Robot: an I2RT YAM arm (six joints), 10 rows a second.
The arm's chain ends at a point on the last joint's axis. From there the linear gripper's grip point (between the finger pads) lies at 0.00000 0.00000 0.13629 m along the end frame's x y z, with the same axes.
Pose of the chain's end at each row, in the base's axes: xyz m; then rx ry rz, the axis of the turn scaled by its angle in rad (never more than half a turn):
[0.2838 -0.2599 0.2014 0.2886 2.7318 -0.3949]
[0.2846 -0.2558 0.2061 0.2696 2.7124 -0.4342]
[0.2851 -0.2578 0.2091 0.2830 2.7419 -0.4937]
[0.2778 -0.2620 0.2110 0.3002 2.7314 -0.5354]
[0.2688 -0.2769 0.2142 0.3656 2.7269 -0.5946]
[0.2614 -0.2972 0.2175 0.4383 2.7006 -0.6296]
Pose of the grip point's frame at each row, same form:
[0.3280 -0.3019 0.0795 0.2886 2.7318 -0.3949]
[0.3304 -0.3014 0.0861 0.2696 2.7124 -0.4342]
[0.3250 -0.3081 0.0889 0.2830 2.7419 -0.4937]
[0.3170 -0.3163 0.0923 0.3002 2.7314 -0.5354]
[0.3039 -0.3369 0.0970 0.3656 2.7269 -0.5946]
[0.2951 -0.3614 0.1021 0.4383 2.7006 -0.6296]

